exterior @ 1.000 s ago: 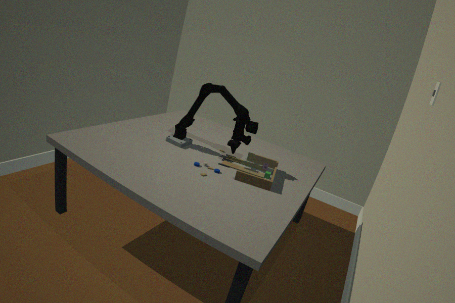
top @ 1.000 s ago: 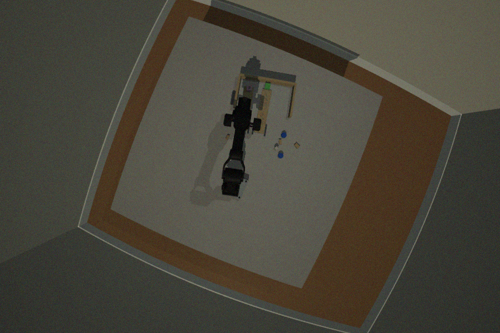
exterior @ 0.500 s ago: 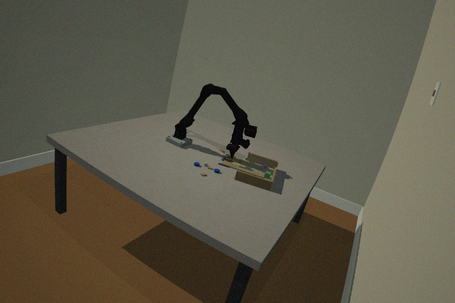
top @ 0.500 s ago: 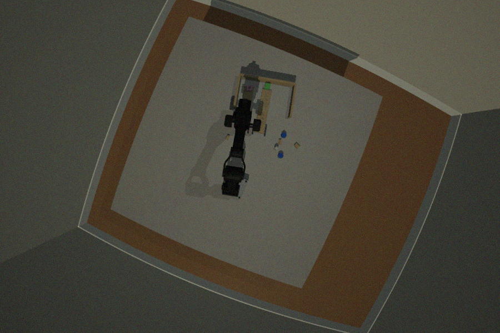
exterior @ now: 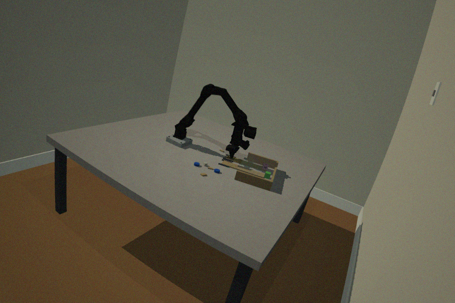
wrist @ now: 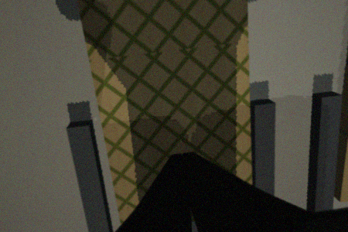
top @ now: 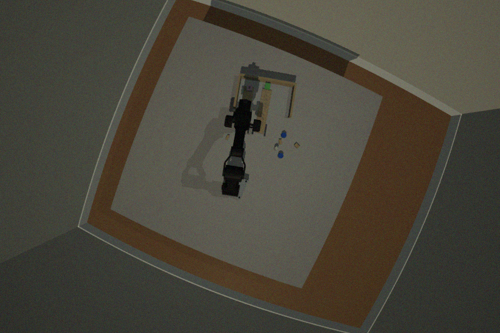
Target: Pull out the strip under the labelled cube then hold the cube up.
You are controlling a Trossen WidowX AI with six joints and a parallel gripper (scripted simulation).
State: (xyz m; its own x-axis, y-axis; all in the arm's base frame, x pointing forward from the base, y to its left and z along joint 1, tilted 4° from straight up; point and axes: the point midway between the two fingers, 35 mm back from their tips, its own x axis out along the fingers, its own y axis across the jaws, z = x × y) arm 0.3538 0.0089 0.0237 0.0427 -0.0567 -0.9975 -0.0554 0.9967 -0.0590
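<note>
Right now the strip is 10 cm ahead of my gripper tip and 1 cm to the left of it. Round my gripper tip: tan block: 9 cm behind, 7 cm to the left; labelled cube: 21 cm ahead, 1 cm to the left, 1 cm above.
</note>
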